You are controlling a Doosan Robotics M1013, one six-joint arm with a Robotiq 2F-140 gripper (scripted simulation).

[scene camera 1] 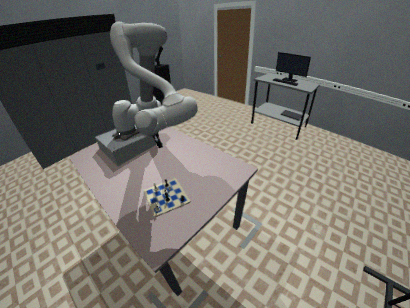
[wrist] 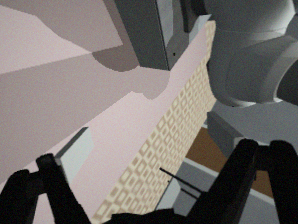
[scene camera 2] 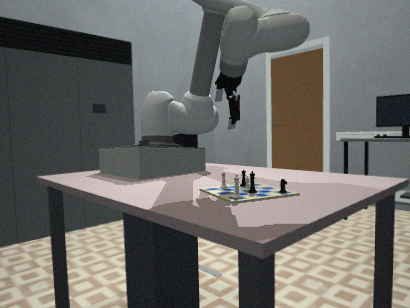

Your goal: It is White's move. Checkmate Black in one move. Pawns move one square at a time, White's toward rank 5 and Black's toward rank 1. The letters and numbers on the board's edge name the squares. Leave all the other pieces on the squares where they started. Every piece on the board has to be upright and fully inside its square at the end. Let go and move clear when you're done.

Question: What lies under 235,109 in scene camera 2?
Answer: My gripper.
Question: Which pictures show the blue-and-cream chessboard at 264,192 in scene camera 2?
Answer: Scene camera 1 and scene camera 2 only.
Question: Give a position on a blue-and-cream chessboard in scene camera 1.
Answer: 158,196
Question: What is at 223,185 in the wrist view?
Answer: My gripper.
